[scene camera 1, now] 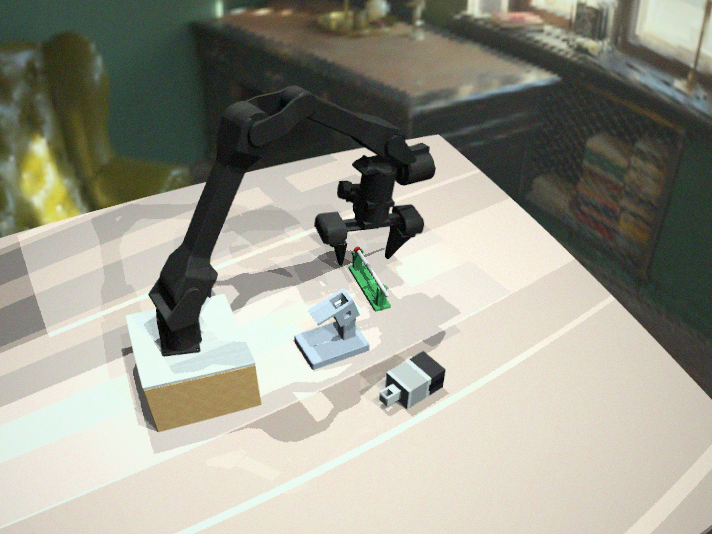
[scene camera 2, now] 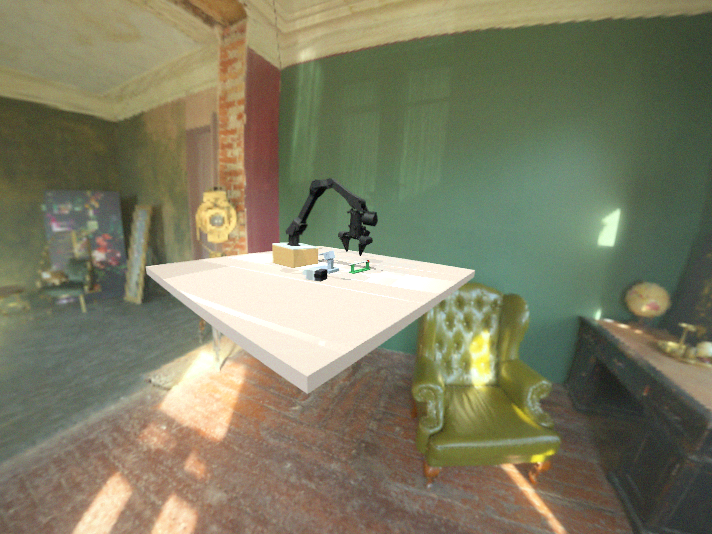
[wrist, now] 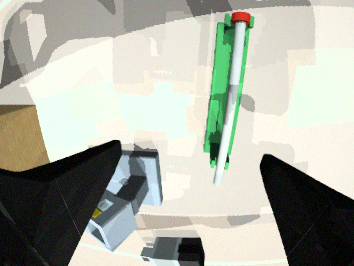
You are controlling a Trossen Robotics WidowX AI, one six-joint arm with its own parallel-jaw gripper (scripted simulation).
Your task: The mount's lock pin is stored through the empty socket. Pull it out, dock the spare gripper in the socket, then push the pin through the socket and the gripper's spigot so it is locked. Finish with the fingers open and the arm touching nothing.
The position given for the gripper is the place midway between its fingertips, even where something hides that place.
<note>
The gripper (scene camera 1: 363, 260) is open, holding nothing. Also in view: a spare gripper (scene camera 1: 415, 379) and a grey mount (scene camera 1: 337, 341).
The gripper shows as well in the wrist view (wrist: 191, 154). The grey mount is seen too in the wrist view (wrist: 137, 180).
</note>
